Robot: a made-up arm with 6 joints. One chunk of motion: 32 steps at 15 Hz.
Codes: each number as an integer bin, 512 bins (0 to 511) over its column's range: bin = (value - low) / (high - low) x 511, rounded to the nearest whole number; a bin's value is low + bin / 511 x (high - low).
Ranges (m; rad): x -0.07..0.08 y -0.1..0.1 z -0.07..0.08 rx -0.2..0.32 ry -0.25..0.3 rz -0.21..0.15
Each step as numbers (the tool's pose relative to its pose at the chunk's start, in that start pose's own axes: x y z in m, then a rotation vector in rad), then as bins.
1 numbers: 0.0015 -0.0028 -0.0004 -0.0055 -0.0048 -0.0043
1 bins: 244 248 237 191 228 292
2 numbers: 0.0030 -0.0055 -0.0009 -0.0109 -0.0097 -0.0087
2 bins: 249 241 235 186 223 286
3 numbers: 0.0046 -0.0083 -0.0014 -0.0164 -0.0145 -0.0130
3 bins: 254 234 234 180 219 280
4 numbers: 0.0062 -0.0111 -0.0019 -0.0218 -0.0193 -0.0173
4 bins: 260 227 232 175 214 274
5 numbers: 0.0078 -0.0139 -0.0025 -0.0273 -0.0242 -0.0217
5 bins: 265 220 230 170 210 267
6 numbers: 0.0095 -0.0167 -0.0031 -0.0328 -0.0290 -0.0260
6 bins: 271 213 228 164 205 261
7 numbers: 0.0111 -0.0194 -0.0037 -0.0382 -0.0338 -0.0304
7 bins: 276 206 226 159 201 255
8 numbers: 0.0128 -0.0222 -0.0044 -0.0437 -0.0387 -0.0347
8 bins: 282 199 223 154 196 249
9 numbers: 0.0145 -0.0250 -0.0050 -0.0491 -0.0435 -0.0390
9 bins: 288 192 221 148 192 243
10 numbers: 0.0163 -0.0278 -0.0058 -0.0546 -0.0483 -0.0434
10 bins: 294 184 219 143 187 236
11 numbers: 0.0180 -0.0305 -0.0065 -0.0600 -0.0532 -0.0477
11 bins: 300 178 216 138 183 230
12 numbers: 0.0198 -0.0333 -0.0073 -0.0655 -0.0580 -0.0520
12 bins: 306 170 214 132 178 224
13 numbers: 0.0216 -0.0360 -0.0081 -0.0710 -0.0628 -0.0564
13 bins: 312 164 211 127 174 218
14 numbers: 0.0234 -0.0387 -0.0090 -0.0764 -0.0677 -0.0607
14 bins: 318 157 208 121 169 212
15 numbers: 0.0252 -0.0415 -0.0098 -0.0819 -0.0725 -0.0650
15 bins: 324 149 205 116 165 206
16 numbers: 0.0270 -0.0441 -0.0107 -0.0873 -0.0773 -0.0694
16 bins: 330 143 202 111 160 200
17 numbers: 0.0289 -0.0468 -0.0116 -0.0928 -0.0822 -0.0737
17 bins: 337 136 199 105 156 193
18 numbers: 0.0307 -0.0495 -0.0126 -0.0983 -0.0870 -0.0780
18 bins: 343 129 196 100 151 187
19 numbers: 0.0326 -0.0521 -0.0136 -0.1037 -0.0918 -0.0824
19 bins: 350 122 192 95 147 181
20 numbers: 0.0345 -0.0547 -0.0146 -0.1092 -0.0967 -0.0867
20 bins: 356 116 189 89 142 175
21 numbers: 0.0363 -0.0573 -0.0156 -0.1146 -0.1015 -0.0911
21 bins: 362 109 185 84 138 169
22 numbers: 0.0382 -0.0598 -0.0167 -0.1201 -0.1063 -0.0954
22 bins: 369 103 182 79 134 163
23 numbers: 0.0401 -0.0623 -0.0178 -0.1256 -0.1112 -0.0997
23 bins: 375 96 178 73 129 157
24 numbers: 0.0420 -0.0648 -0.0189 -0.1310 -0.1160 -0.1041
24 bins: 382 90 174 68 124 150
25 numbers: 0.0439 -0.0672 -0.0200 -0.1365 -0.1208 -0.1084
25 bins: 388 84 170 62 120 144
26 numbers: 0.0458 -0.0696 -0.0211 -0.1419 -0.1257 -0.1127
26 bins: 394 78 167 57 115 138
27 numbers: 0.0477 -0.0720 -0.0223 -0.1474 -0.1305 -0.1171
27 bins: 401 72 162 52 111 132
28 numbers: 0.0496 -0.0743 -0.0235 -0.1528 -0.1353 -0.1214
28 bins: 407 66 158 46 107 126
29 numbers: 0.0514 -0.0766 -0.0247 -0.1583 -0.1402 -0.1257
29 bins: 414 60 154 41 102 120
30 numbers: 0.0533 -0.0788 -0.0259 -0.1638 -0.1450 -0.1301
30 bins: 420 54 150 36 98 113
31 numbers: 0.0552 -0.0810 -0.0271 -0.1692 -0.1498 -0.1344
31 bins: 427 49 146 30 93 107
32 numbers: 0.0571 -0.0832 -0.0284 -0.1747 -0.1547 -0.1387
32 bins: 433 43 142 25 89 101
